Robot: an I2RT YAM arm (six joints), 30 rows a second.
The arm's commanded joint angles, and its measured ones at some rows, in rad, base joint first. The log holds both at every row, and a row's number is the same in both.
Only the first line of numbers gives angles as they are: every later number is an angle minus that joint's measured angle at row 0.
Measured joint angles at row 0:
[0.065 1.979 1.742 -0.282 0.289 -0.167]
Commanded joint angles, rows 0 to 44:
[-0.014 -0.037 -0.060 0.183 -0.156 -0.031]
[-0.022 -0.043 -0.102 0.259 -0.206 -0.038]
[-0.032 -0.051 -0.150 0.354 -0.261 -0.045]
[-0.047 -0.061 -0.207 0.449 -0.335 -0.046]
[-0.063 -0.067 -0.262 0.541 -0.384 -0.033]
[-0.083 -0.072 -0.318 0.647 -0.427 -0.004]
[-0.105 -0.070 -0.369 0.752 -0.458 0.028]
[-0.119 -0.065 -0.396 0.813 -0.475 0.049]
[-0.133 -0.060 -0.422 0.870 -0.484 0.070]
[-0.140 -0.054 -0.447 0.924 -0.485 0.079]
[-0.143 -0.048 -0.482 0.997 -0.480 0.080]
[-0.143 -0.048 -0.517 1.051 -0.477 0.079]
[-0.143 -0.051 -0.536 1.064 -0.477 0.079]
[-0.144 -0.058 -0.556 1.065 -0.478 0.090]
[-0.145 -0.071 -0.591 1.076 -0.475 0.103]
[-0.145 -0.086 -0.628 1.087 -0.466 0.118]
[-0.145 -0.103 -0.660 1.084 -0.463 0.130]
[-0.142 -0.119 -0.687 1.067 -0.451 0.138]
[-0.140 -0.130 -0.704 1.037 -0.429 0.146]
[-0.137 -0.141 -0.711 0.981 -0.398 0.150]
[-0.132 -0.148 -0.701 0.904 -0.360 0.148]
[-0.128 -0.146 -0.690 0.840 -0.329 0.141]
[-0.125 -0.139 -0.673 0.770 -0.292 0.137]
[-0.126 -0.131 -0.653 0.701 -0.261 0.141]
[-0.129 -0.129 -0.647 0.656 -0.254 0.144]
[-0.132 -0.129 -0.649 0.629 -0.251 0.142]
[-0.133 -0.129 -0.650 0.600 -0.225 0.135]
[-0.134 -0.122 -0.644 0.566 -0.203 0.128]
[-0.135 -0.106 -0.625 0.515 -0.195 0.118]
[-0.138 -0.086 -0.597 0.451 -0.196 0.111]
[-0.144 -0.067 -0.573 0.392 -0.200 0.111]
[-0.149 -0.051 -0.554 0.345 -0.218 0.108]
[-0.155 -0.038 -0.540 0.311 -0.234 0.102]
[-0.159 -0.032 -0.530 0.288 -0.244 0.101]
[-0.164 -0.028 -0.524 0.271 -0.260 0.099]
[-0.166 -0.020 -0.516 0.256 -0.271 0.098]
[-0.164 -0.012 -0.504 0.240 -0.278 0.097]
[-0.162 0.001 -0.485 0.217 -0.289 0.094]
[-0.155 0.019 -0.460 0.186 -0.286 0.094]
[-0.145 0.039 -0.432 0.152 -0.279 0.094]
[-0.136 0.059 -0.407 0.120 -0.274 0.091]
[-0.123 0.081 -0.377 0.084 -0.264 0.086]
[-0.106 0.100 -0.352 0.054 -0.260 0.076]
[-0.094 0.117 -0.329 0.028 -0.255 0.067]
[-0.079 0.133 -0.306 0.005 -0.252 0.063]
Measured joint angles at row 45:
[-0.122 0.088 -0.354 0.141 -0.253 0.094]
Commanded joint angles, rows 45 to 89:
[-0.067 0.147 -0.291 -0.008 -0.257 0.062]
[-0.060 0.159 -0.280 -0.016 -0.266 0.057]
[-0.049 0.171 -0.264 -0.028 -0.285 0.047]
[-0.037 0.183 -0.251 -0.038 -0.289 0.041]
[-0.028 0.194 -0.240 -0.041 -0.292 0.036]
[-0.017 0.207 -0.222 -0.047 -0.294 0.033]
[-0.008 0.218 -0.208 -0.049 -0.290 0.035]
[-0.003 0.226 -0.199 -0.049 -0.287 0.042]
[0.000 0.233 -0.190 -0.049 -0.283 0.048]
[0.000 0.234 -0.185 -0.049 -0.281 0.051]
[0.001 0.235 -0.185 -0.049 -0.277 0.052]
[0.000 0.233 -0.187 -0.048 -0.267 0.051]
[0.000 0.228 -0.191 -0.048 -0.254 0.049]
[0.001 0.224 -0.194 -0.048 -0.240 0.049]
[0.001 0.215 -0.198 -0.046 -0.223 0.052]
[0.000 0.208 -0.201 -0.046 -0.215 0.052]
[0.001 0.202 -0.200 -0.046 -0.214 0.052]
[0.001 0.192 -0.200 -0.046 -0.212 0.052]
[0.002 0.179 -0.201 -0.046 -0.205 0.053]
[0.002 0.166 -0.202 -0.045 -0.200 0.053]
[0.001 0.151 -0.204 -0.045 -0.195 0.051]
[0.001 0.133 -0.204 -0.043 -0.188 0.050]
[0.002 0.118 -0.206 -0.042 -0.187 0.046]
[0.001 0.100 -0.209 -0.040 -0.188 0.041]
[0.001 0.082 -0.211 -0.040 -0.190 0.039]
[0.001 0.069 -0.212 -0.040 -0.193 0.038]
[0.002 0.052 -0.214 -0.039 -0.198 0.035]
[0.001 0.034 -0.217 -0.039 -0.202 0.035]
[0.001 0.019 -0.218 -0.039 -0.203 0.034]
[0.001 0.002 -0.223 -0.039 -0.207 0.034]
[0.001 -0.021 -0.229 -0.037 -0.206 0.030]
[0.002 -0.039 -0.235 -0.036 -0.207 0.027]
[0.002 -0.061 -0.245 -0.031 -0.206 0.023]
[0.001 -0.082 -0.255 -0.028 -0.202 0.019]
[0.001 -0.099 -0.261 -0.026 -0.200 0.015]
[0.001 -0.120 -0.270 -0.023 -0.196 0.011]
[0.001 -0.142 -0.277 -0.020 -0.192 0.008]
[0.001 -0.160 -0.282 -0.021 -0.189 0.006]
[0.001 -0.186 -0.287 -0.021 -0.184 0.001]
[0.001 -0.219 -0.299 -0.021 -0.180 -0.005]
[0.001 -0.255 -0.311 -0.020 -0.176 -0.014]
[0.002 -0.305 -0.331 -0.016 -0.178 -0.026]
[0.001 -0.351 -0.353 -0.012 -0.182 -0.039]
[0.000 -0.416 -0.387 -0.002 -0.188 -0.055]
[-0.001 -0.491 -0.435 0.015 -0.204 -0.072]
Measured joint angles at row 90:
[0.001 -0.332 -0.368 -0.010 -0.197 -0.016]
